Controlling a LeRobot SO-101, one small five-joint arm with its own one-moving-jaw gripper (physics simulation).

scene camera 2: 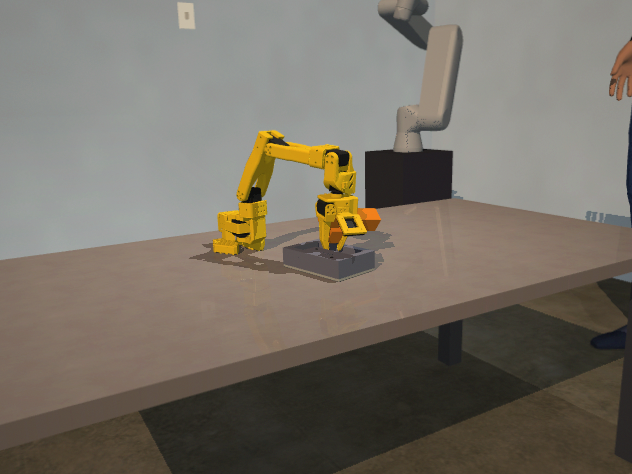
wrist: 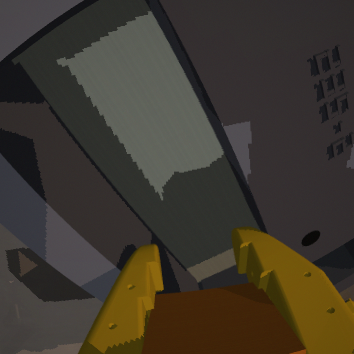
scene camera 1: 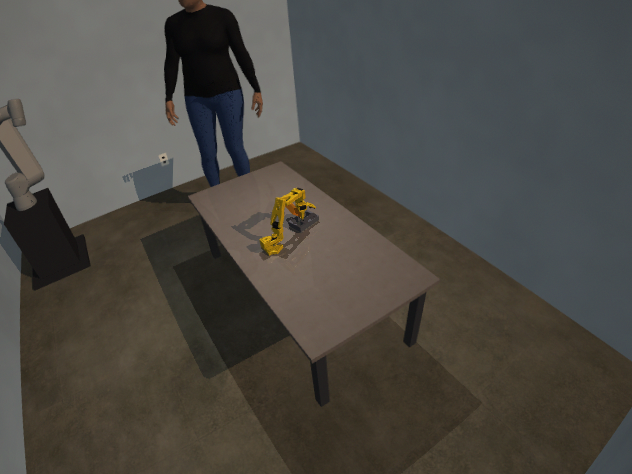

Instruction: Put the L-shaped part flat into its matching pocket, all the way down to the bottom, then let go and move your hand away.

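The orange L-shaped part (scene camera 1: pixel 291 208) (scene camera 2: pixel 369 219) (wrist: pixel 215 320) is held between the yellow jaws, above the grey tray's rim. One end sticks out behind the gripper in scene camera 2. Its full outline is hidden. My gripper (scene camera 1: pixel 301 217) (scene camera 2: pixel 332 248) (wrist: pixel 196 237) is shut on it; the jaw tips reach past the part, down inside the grey tray (scene camera 1: pixel 298 228) (scene camera 2: pixel 316 264) (wrist: pixel 285 125). In the wrist view a long recess, the pocket (wrist: pixel 150 100), runs from the upper left down to between the tips. How deep the tips reach is hard to tell.
The tray stands on the brown table (scene camera 1: pixel 347 285) (scene camera 2: pixel 153 316), in front of the arm's yellow base (scene camera 1: pixel 272 247) (scene camera 2: pixel 239 229). Away from the table are a grey robot arm (scene camera 1: pixel 20 147) (scene camera 2: pixel 441 76) on a black stand (scene camera 1: pixel 45 239) (scene camera 2: pixel 408 178) and a standing person (scene camera 1: pixel 206 61).
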